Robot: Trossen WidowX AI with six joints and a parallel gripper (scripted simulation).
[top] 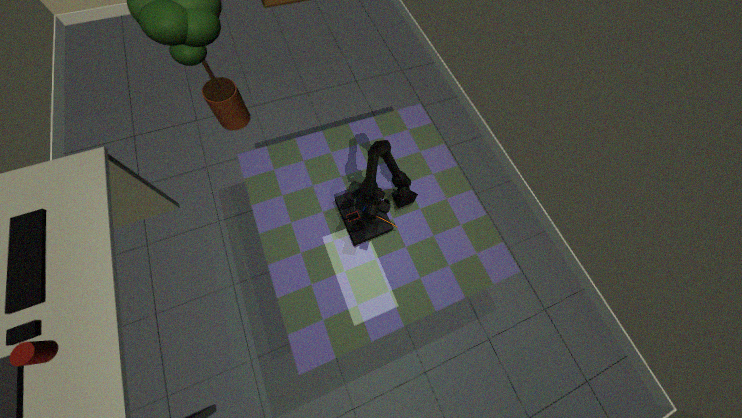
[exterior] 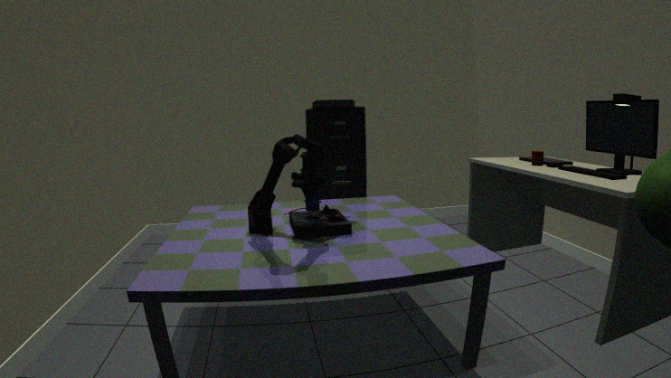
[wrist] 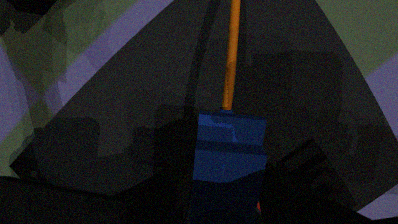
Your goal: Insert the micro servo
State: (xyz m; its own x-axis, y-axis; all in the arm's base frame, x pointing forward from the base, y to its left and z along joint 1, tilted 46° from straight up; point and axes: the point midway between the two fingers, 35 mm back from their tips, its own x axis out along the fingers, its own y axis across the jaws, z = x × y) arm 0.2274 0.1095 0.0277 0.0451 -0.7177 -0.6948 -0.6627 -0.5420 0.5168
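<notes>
Now: the dark deck 1 cm behind my gripper tip, 4 cm to the right of it and 10 cm below it.
</notes>
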